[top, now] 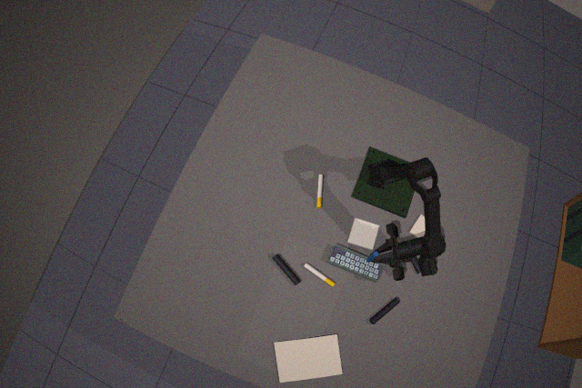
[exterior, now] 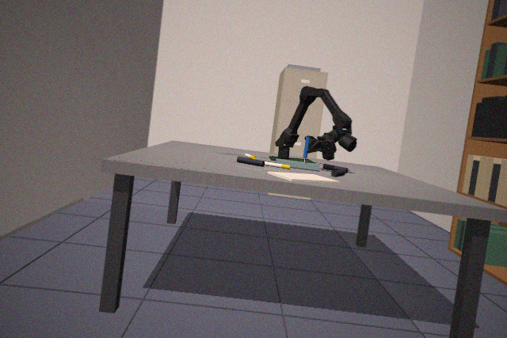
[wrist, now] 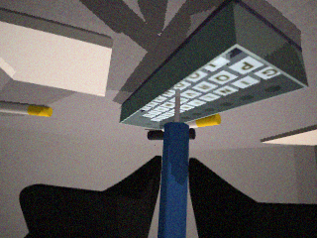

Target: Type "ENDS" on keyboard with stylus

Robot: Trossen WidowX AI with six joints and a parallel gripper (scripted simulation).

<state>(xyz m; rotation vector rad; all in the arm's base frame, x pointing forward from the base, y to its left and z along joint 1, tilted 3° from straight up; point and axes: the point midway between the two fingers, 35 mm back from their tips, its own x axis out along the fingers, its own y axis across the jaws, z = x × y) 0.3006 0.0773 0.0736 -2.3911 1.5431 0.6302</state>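
The white notepad lies 100 mm behind my gripper tip, 40 mm to the right of it and 70 mm below it. From my gripper tip the other things lie so: stylus 10 mm below; white paper sheet 380 mm ahead, 80 mm to the right, 70 mm below; grey stylus tip 50 mm below.
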